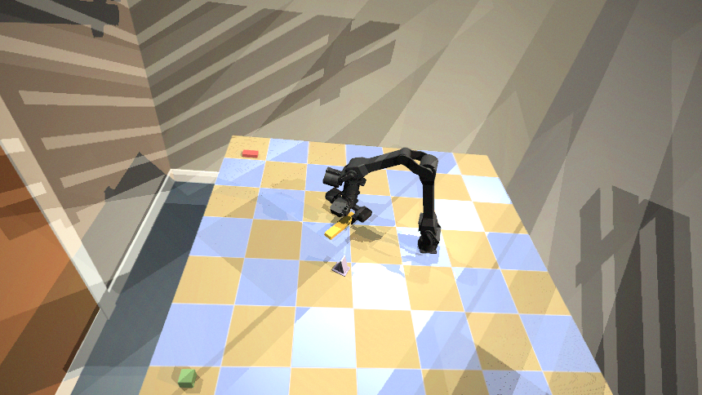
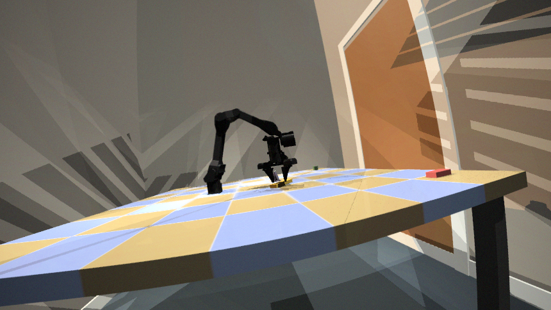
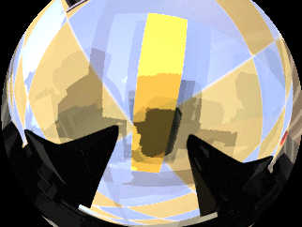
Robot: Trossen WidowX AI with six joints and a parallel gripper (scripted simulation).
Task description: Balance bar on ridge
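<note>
My gripper tip is 2 cm short of the bar, 2 cm to the right of it and 1 cm above it. Also, from my gripper tip: green block: 43 cm ahead, 60 cm to the left; red block: 43 cm ahead, 40 cm to the right, 1 cm below.
</note>
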